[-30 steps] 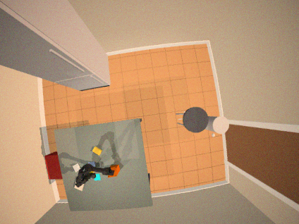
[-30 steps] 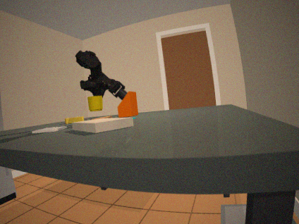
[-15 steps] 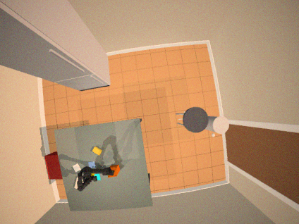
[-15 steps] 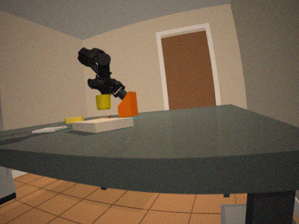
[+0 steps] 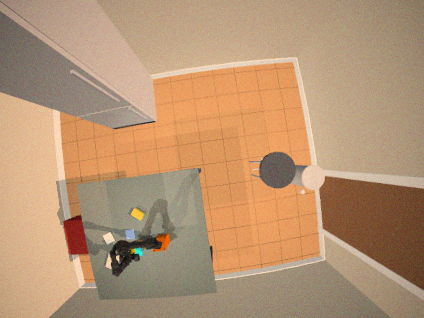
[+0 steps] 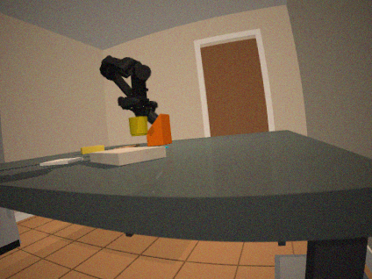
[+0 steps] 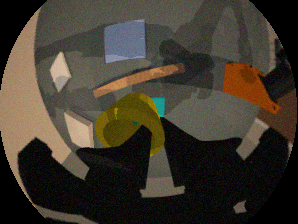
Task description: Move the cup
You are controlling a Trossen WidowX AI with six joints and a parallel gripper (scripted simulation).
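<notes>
Right now the cyan pad is 10 cm below my gripper tip, 4 cm to the left of it and 1 cm ahead of it. Round my gripper tip: thin white sheet (32 cm ahead, 9 cm to the right, 9 cm below); then yellow cup (2 cm ahead); then thick white slab (29 cm ahead, 15 cm to the left, 8 cm below).
</notes>
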